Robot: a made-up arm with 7 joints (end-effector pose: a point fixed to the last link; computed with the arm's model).
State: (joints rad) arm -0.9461 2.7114 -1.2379 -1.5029 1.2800 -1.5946 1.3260
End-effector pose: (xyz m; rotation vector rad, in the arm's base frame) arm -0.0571 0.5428 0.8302 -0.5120 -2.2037 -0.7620
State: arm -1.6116 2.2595 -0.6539 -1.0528 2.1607 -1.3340 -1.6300
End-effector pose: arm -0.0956 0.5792 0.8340 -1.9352 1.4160 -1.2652
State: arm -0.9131 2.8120 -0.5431 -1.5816 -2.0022 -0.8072 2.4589
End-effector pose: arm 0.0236 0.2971 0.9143 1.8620 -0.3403 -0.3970
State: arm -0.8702 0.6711 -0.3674 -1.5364 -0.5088 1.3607 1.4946
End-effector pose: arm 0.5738 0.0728 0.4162 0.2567 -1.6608 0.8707
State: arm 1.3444 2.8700 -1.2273 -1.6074 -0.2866 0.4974 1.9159
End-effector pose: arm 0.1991 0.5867 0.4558 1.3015 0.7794 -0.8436
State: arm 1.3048 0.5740 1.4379 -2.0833 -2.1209 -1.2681 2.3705
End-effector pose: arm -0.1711 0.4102 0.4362 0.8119 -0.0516 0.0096
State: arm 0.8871 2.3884 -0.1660 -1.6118 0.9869 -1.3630 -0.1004
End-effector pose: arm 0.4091 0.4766 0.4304 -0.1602 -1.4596 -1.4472
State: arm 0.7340 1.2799 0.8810 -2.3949 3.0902 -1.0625 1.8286
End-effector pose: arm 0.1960 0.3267 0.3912 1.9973 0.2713 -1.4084
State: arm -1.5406 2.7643 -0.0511 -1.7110 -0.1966 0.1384 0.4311
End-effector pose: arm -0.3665 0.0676 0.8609 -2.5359 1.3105 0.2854
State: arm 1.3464 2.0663 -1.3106 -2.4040 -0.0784 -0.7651 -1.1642
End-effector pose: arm -0.2020 0.2755 0.3270 -1.0370 -0.9653 -1.5358
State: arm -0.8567 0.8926 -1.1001 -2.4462 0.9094 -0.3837 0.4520
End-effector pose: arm 0.3732 -0.1014 0.2888 -1.8217 -1.2646 -0.9445
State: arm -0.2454 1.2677 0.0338 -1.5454 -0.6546 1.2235 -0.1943
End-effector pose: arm 0.4206 0.4088 0.4526 1.9734 -0.2626 -0.2477
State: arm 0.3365 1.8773 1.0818 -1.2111 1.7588 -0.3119 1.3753
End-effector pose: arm 0.2237 0.5584 0.8421 -1.6471 -2.2783 0.5291
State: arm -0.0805 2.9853 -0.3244 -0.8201 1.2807 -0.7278 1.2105
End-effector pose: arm 0.1623 0.1550 1.1695 0.5846 -2.1103 -0.8091
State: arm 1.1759 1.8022 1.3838 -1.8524 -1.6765 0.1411 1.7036
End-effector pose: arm 0.3232 0.2975 0.6145 1.5505 -1.4737 -1.4627
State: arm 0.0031 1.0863 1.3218 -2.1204 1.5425 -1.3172 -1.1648
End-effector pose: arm 0.0144 0.4833 0.5605 -1.0463 1.8499 -0.7182
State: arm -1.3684 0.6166 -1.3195 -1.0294 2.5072 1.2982 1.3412
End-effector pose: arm 0.6826 -0.0949 0.2080 -0.5742 0.7582 0.7855
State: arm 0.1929 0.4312 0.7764 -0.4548 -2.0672 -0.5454 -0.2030
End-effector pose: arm 0.0278 0.4148 -0.2345 0.3581 -0.0333 -1.6372
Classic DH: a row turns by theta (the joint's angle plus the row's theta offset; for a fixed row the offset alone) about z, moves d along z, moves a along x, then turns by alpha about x. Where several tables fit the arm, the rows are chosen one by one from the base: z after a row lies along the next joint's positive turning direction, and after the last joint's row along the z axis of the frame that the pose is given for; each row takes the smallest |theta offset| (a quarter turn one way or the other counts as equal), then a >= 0, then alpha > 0; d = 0 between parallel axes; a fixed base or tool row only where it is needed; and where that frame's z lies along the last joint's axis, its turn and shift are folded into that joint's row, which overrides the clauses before.
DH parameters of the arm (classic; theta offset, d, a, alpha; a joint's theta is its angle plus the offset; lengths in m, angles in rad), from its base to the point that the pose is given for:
base (fixed): 0 0.3964 -0.02 -1.2217
joint 1: -1.5708 -0.0047 0.0162 -1.5708
joint 2: 1.2217 -0.02 0.01 1.5708
joint 3: 1.5708 -0.45 0.07 -1.5708
joint 4: 0 0.01 -0.03 1.5708
joint 5: 0 -0.33 0 -1.5708
joint 6: 0 0.06 0.01 1.5708
joint 7: 1.1071 0 0.0224 0
tool (fixed): -1.1071 -0.02 0 0

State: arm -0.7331 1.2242 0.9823 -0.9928 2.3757 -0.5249 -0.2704
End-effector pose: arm 0.2857 0.6823 0.5408 0.9445 2.0318 -1.4401
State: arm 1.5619 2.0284 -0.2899 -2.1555 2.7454 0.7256 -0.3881
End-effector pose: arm -0.1474 0.4200 0.1699 -0.6258 0.8892 0.8109
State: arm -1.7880 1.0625 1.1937 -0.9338 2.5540 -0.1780 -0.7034
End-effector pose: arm 0.3214 0.5570 0.8027 1.7647 1.3398 -0.8158
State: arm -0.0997 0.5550 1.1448 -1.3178 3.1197 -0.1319 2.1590
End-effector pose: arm 0.2155 0.5655 0.1335 1.5809 -0.7133 0.0129
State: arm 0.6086 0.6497 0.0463 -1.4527 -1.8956 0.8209 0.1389
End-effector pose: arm 0.0820 0.3112 -0.0967 1.9236 0.1884 -1.3844
